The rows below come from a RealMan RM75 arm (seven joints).
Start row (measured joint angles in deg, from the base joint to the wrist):
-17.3 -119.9 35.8 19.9 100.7 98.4 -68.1
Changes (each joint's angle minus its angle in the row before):
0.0 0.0 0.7 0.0 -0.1 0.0 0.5
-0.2 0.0 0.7 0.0 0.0 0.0 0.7
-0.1 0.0 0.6 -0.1 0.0 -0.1 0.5
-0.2 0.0 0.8 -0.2 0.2 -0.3 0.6
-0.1 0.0 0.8 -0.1 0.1 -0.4 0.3
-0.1 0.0 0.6 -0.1 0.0 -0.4 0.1
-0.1 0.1 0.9 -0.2 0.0 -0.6 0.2
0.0 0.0 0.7 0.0 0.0 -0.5 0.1
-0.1 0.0 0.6 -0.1 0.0 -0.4 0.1
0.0 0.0 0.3 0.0 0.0 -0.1 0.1
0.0 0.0 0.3 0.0 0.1 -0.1 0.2
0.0 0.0 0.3 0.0 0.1 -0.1 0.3
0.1 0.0 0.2 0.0 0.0 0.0 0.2
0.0 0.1 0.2 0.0 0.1 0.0 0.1
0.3 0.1 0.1 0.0 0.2 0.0 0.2
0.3 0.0 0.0 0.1 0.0 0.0 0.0
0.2 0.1 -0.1 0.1 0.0 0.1 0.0
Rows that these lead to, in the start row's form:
-17.3 -119.9 36.5 19.9 100.6 98.4 -67.6
-17.5 -119.9 37.2 19.9 100.6 98.4 -66.9
-17.6 -119.9 37.8 19.8 100.6 98.3 -66.4
-17.8 -119.9 38.6 19.6 100.8 98.0 -65.8
-17.9 -119.9 39.4 19.5 100.9 97.6 -65.5
-18.0 -119.9 40.0 19.4 100.9 97.2 -65.4
-18.1 -119.8 40.9 19.2 100.9 96.6 -65.2
-18.1 -119.8 41.6 19.2 100.9 96.1 -65.1
-18.2 -119.8 42.2 19.1 100.9 95.7 -65.0
-18.2 -119.8 42.5 19.1 100.9 95.6 -64.9
-18.2 -119.8 42.8 19.1 101.0 95.5 -64.7
-18.2 -119.8 43.1 19.1 101.1 95.4 -64.4
-18.1 -119.8 43.3 19.1 101.1 95.4 -64.2
-18.1 -119.7 43.5 19.1 101.2 95.4 -64.1
-17.8 -119.6 43.6 19.1 101.4 95.4 -63.9
-17.5 -119.6 43.6 19.2 101.4 95.4 -63.9
-17.3 -119.5 43.5 19.3 101.4 95.5 -63.9

